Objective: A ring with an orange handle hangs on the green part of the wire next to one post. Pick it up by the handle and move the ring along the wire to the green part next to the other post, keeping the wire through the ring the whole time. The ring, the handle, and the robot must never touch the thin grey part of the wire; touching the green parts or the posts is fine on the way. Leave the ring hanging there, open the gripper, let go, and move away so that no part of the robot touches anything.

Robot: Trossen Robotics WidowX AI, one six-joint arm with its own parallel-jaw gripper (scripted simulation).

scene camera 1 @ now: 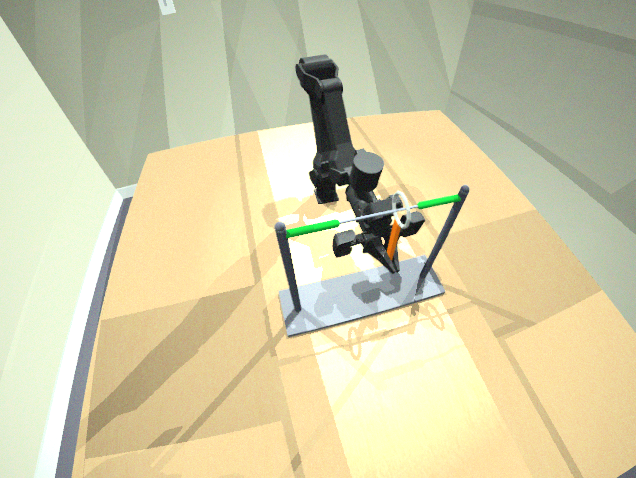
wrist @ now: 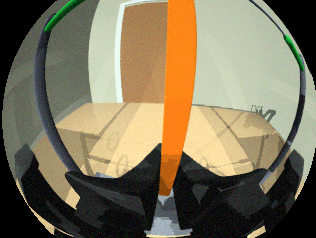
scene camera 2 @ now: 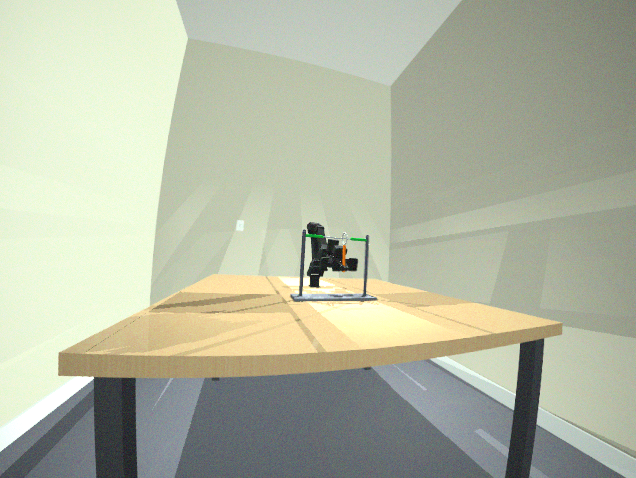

Labels:
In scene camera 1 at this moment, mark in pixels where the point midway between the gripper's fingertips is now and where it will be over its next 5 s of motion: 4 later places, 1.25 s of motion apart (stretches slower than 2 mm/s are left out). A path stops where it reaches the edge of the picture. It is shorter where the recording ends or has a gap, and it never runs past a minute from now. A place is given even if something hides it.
My gripper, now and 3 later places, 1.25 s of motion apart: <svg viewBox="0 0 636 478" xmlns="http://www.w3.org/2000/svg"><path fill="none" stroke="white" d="M396 272L413 267L418 269L406 249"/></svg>

